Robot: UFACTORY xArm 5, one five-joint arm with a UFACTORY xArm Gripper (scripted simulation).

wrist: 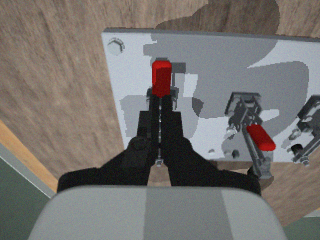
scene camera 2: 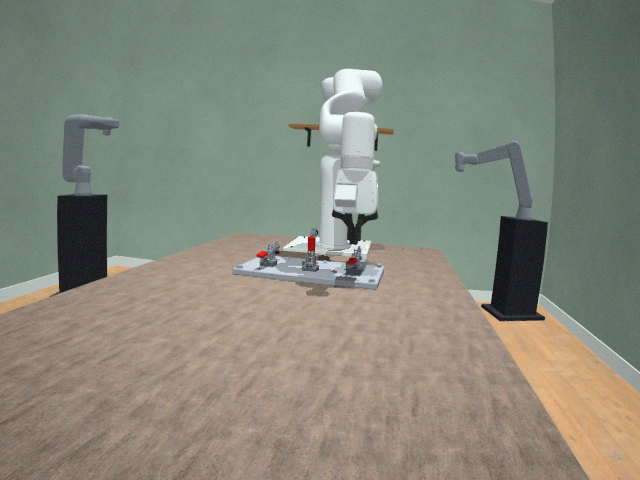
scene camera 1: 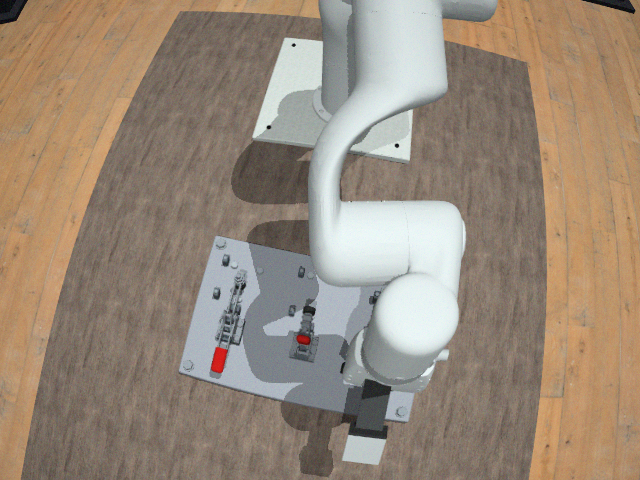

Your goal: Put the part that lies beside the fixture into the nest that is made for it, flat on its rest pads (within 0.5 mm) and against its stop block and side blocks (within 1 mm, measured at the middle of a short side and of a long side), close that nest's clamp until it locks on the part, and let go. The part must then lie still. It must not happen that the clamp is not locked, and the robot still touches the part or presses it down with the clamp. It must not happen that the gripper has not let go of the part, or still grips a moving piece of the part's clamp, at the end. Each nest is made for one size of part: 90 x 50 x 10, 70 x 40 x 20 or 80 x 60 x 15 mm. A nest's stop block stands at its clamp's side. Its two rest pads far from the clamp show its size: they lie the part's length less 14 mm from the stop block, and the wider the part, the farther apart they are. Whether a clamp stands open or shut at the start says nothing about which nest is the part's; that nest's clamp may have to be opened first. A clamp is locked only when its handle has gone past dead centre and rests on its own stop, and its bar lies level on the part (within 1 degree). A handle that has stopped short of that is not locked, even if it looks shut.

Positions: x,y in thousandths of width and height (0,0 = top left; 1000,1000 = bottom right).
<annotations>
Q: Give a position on a grey fixture plate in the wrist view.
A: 648,281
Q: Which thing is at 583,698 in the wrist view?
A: My gripper.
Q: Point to a grey fixture plate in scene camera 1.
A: At 407,761
</annotations>
